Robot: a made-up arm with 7 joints.
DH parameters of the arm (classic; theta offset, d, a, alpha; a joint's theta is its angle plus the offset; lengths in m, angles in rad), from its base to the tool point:
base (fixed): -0.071 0 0 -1.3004
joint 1: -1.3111 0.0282 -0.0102 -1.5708
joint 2: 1.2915 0 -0.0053 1.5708
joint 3: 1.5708 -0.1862 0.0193 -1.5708
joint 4: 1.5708 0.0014 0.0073 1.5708
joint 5: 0 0.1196 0 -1.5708
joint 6: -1.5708 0 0.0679 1.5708
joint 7: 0 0 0 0
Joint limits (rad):
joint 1: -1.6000..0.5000
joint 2: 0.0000..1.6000
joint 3: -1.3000..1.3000
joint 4: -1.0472..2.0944
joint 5: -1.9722..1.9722
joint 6: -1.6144..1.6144
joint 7: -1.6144..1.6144
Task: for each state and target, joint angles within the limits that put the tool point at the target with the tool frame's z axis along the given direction. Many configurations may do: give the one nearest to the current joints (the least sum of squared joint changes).
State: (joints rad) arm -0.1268 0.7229 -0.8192 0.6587 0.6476 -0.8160 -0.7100
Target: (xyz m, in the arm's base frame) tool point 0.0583 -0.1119 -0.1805 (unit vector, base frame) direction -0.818 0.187 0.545
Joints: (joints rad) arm -0.1167 0.1535 -0.9201 -0.1121 0.8789 -0.7288 -0.7100
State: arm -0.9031 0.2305 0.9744 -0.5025 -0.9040 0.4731 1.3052
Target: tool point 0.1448 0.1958 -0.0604 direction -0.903 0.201 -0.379
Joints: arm -0.8900 0.0016 1.3000 -0.4404 -1.2422 -0.1714 1.3052
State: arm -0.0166 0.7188 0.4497 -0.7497 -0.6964 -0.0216 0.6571
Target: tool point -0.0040 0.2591 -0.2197 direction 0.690 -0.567 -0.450
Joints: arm 0.4655 1.1328 -0.3357 0.1476 -0.0631 0.7295 0.6571
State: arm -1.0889 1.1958 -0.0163 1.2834 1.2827 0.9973 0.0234
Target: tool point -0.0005 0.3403 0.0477 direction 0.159 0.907 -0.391
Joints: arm -1.2298 1.5963 -0.2348 2.0751 1.3570 1.2366 0.0234
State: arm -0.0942 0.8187 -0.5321 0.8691 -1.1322 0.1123 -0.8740
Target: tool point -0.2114 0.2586 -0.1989 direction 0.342 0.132 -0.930
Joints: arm 0.4565 0.7957 -1.0110 1.3201 -0.7343 0.5806 -0.8740
